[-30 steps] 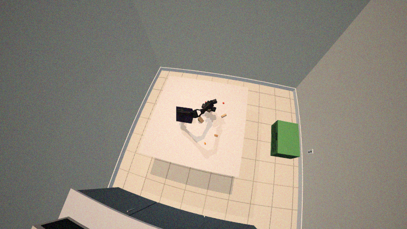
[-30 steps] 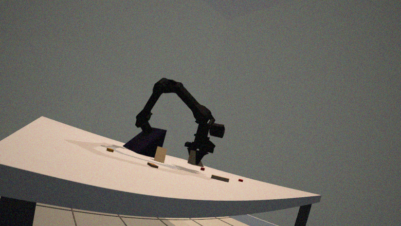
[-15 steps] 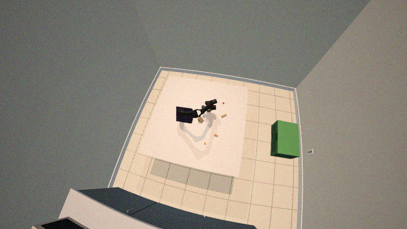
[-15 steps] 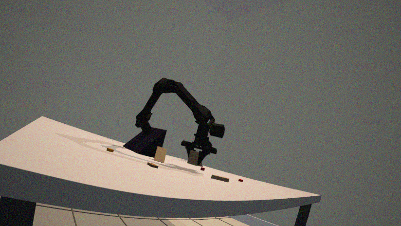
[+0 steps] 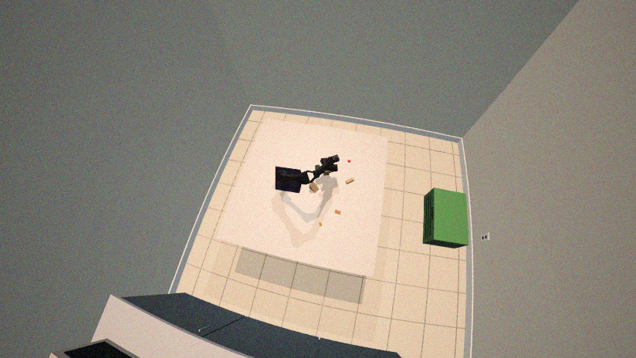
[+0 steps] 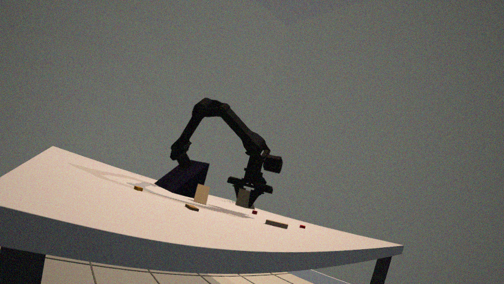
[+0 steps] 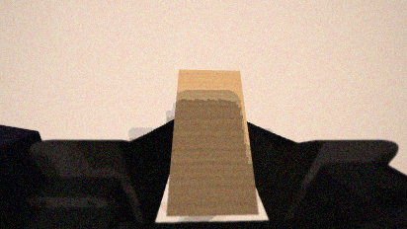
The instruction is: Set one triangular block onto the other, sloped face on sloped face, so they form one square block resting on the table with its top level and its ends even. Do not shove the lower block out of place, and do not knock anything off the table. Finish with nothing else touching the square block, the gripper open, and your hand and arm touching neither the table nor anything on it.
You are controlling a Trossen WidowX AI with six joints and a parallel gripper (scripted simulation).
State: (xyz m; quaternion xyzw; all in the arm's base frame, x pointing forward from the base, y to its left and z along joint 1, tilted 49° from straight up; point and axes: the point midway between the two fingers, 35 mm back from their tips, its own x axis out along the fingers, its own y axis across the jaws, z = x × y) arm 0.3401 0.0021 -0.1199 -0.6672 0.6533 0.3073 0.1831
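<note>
Now: the triangular block 10 mm to the right of my gripper tip and 10 mm above it. Round my gripper tip: flat tan block (210 mm ahead, 40 mm to the right, 30 mm below); then small orange piece (10 mm ahead, 450 mm to the right, 30 mm below).
</note>
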